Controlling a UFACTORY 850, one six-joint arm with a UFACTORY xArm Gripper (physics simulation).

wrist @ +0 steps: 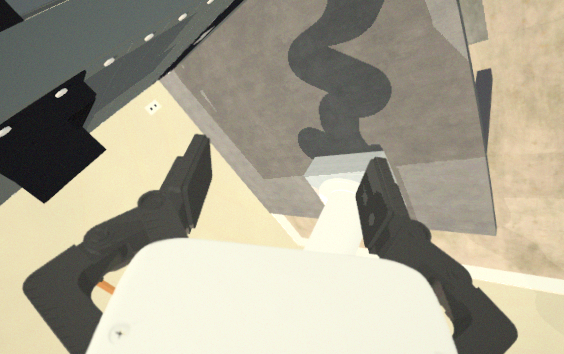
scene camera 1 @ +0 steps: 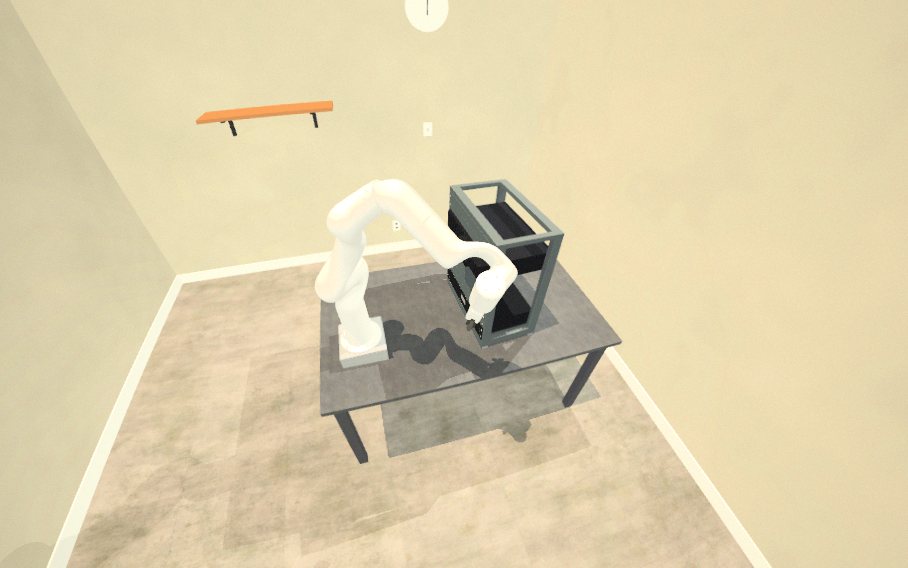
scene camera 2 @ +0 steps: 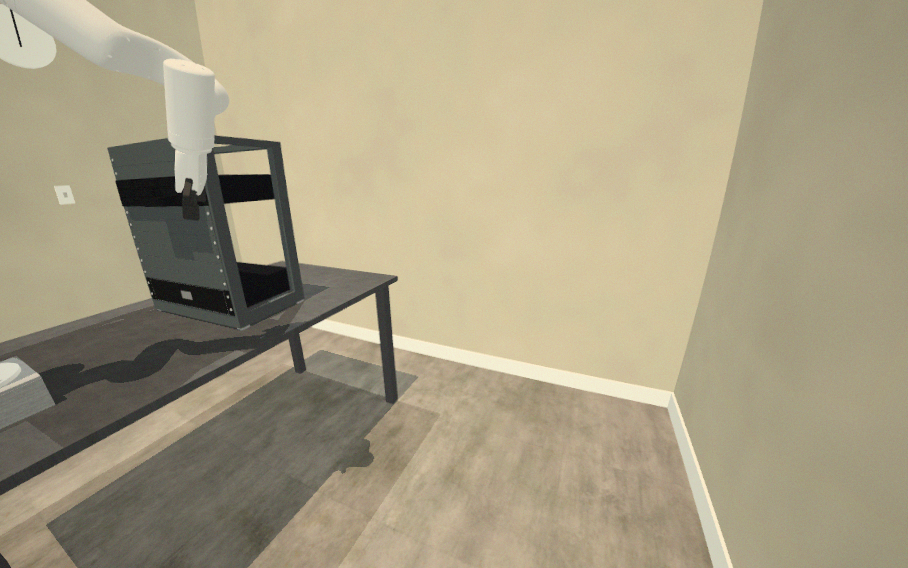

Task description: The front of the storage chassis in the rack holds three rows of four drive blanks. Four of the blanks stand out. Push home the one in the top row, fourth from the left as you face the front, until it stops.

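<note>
The rack (scene camera 1: 547, 281) (scene camera 2: 285, 221) (wrist: 125, 30) is a grey frame standing on the table. A black chassis (scene camera 1: 533, 259) (scene camera 2: 143, 192) sits in its upper part. The rows of drive blanks cannot be told apart in the scene views, and the top-row fourth blank cannot be made out. In the wrist view a black block (wrist: 55, 160) juts out at the rack's front on the left; which part it is cannot be told. My gripper (scene camera 1: 472, 324) (scene camera 2: 191, 206) (wrist: 288, 166) is open and empty, pointing down in front of the rack's front, near its right side as one faces it.
A lower black unit (scene camera 1: 515, 311) (scene camera 2: 210, 300) with a small pale label sits at the rack's bottom. Grey panels fill the front between the black units. The arm's base (scene camera 1: 362, 351) (scene camera 2: 23, 395) stands on the table (scene camera 1: 415, 385) (scene camera 2: 87, 408). An orange shelf (scene camera 1: 267, 111) hangs on the wall.
</note>
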